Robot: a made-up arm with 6 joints. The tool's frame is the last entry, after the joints.
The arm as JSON. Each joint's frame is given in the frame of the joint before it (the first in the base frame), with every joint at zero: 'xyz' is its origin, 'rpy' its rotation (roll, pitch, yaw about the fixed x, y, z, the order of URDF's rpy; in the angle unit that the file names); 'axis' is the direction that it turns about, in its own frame. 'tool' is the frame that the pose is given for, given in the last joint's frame.
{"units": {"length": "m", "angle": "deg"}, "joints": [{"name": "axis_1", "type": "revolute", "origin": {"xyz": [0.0, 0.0, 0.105], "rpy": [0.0, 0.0, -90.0]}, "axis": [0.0, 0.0, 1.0]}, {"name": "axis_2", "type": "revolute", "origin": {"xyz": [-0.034, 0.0, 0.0], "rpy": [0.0, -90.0, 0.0]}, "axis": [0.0, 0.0, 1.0]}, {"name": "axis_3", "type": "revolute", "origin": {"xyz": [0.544, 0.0, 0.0], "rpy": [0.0, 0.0, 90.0]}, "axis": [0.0, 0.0, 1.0]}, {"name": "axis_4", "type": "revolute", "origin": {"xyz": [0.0, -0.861, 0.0], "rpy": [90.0, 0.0, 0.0]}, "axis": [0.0, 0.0, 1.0]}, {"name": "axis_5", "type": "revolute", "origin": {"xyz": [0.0, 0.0, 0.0], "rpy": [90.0, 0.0, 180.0]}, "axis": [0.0, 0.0, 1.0]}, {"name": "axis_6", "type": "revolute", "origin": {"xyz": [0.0, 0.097, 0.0], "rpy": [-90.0, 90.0, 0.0]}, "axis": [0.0, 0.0, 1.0]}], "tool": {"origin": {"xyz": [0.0, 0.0, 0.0], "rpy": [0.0, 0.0, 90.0]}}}
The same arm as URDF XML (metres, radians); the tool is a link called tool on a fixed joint. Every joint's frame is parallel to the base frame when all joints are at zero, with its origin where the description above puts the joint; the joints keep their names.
<robot name="arm">
<joint name="tool_fixed" type="fixed"><parent link="link6"/><child link="tool"/><origin xyz="0 0 0"/></joint>
<joint name="axis_6" type="continuous"><parent link="link5"/><child link="link6"/><origin xyz="0 0 0.097"/><axis xyz="0 0 1"/></joint>
<joint name="axis_5" type="continuous"><parent link="link4"/><child link="link5"/><origin xyz="0 0 0"/><axis xyz="0 1 0"/></joint>
<joint name="axis_4" type="continuous"><parent link="link3"/><child link="link4"/><origin xyz="0 0 0.861"/><axis xyz="0 0 1"/></joint>
<joint name="axis_3" type="continuous"><parent link="link2"/><child link="link3"/><origin xyz="0 0 0.544"/><axis xyz="0 1 0"/></joint>
<joint name="axis_2" type="continuous"><parent link="link1"/><child link="link2"/><origin xyz="0 0.034 0"/><axis xyz="0 1 0"/></joint>
<joint name="axis_1" type="continuous"><parent link="base_link"/><child link="link1"/><origin xyz="0 0 0.105"/><axis xyz="0 0 1"/></joint>
<link name="base_link"/>
<link name="link1"/>
<link name="link2"/>
<link name="link3"/>
<link name="link4"/>
<link name="link5"/>
<link name="link6"/>
<link name="tool"/>
</robot>

